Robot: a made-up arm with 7 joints. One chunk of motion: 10 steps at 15 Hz.
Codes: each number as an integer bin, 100 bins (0 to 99) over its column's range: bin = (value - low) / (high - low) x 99, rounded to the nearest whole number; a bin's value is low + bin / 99 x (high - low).
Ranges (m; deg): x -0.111..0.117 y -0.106..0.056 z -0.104..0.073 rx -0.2..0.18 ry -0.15..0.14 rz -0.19..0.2
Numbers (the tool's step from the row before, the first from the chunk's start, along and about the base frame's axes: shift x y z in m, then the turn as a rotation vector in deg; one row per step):
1: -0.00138 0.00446 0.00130 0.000 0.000 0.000
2: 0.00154 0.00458 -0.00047 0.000 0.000 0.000
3: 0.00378 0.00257 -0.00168 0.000 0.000 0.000
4: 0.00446 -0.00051 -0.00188 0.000 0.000 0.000
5: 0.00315 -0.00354 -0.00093 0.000 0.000 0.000
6: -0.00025 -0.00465 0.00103 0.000 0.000 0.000
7: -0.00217 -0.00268 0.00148 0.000 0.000 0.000
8: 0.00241 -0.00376 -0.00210 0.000 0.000 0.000
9: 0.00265 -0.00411 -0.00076 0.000 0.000 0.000
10: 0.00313 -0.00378 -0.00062 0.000 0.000 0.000
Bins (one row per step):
1: 48 68 59 52 51 48
2: 49 68 58 52 51 48
3: 50 66 57 52 51 48
4: 50 64 57 52 51 48
5: 50 63 58 52 51 48
6: 48 62 59 52 51 48
7: 47 63 59 52 51 48
8: 49 62 57 52 51 48
9: 49 62 58 52 51 48
10: 50 62 58 52 51 48

